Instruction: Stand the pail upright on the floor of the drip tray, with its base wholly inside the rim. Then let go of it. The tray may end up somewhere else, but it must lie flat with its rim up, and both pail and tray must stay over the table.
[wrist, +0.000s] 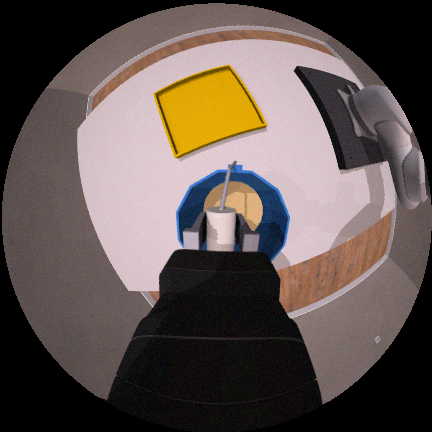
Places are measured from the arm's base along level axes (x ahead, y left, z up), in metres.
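Where they show: gripper, fingertip midpoint: (220, 221); arm's base, link origin: (358, 115).
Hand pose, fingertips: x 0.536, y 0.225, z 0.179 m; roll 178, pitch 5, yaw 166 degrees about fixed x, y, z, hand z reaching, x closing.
Note:
Each offset is from my fingertips to the top centre of the thing. "spot": to the spot under its first point. Level surfaces: height alone.
A blue many-sided pail @(spot: 0.097 m back, 0.044 m left, 0.082 m down) (283, 220) with a tan disc showing at its inside bottom stands upright below the middle of the view. A thin grey wire bail runs from its far rim to a white cylindrical grip. My gripper (220, 221) is shut on this white handle grip, one finger on each side, above the pail's opening. The near part of the pail is hidden by the gripper. The yellow square drip tray @(0.002 m ahead, 0.264 m right, 0.197 m down) (210, 110) lies flat with its rim up, beyond the pail and a little to the left, apart from it.
A white mat @(0.222 m down) (120, 200) covers much of the wooden table (340, 265). A black base plate (327, 115) with a grey robot arm (395, 135) on it stands at the right. The table's left edge and far edge show, with grey floor beyond.

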